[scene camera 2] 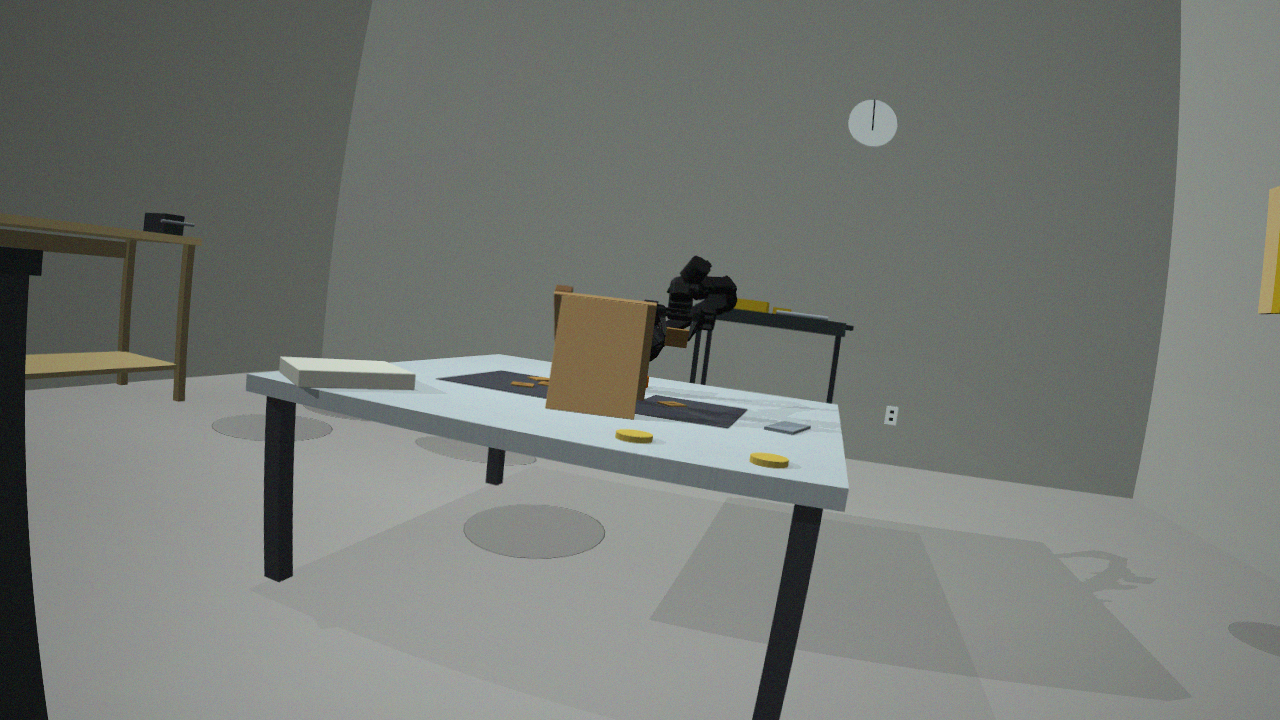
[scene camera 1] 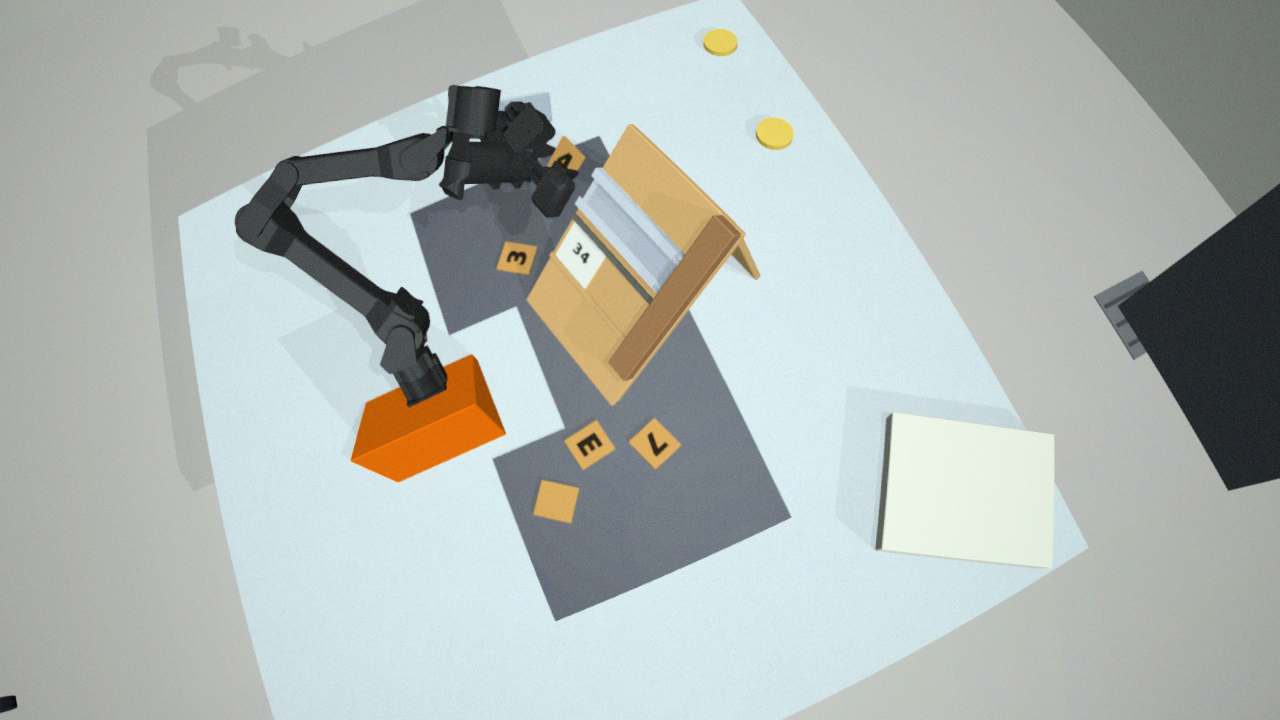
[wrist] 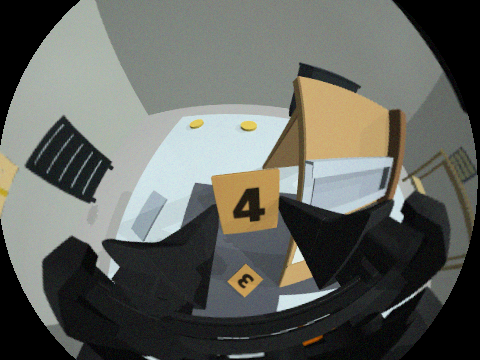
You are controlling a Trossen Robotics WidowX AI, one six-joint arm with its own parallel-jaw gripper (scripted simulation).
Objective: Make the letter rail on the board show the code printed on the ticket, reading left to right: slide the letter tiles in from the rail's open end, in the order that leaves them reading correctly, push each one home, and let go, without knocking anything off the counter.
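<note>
Grey plate (wrist: pixel 147 216). Blank tile (scene camera 1: pixel 557 501). Cream slab (scene camera 1: pixel 971 492); hidden in the wrist view by a tan wooden board. White ticket (scene camera 1: pixel 579 254); hidden in scene camera 2 by a tan wooden board. Tile marked 3 (scene camera 1: pixel 515 257). Tile marked 4 (scene camera 1: pixel 566 154), also in the wrist view (wrist: pixel 249 201), carried by my gripper (scene camera 1: pixel 565 162). Gripper also in scene camera 2 (scene camera 2: pixel 676 338) and the wrist view (wrist: pixel 248 205).
</note>
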